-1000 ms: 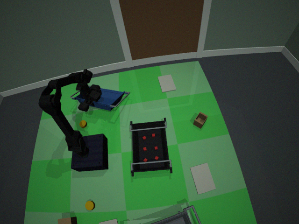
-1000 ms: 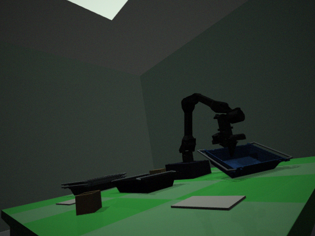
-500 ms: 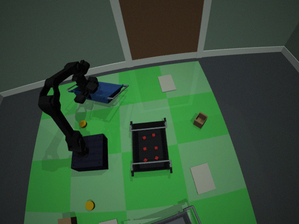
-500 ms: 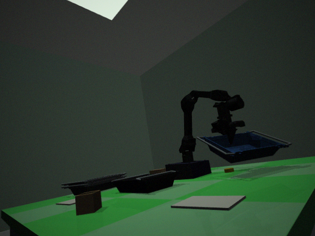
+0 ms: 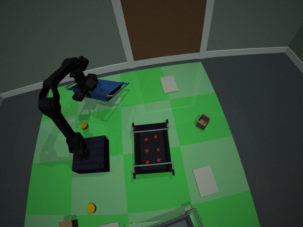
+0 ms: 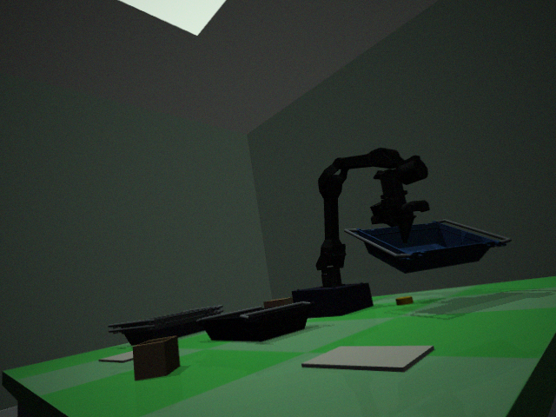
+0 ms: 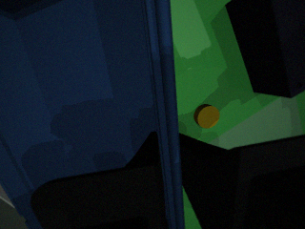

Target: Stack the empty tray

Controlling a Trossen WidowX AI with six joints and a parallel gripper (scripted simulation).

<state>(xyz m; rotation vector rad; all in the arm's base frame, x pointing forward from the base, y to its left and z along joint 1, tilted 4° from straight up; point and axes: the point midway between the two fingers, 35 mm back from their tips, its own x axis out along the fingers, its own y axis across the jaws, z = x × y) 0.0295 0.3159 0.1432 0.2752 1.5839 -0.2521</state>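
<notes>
Now: gripper tip 8 cm to the right of the blue tray, 3 cm short of it and 1 cm above it. The rest, counted from my gripper tip: brown box (65 cm ahead, 16 cm below, 15 cm to the right).
</notes>
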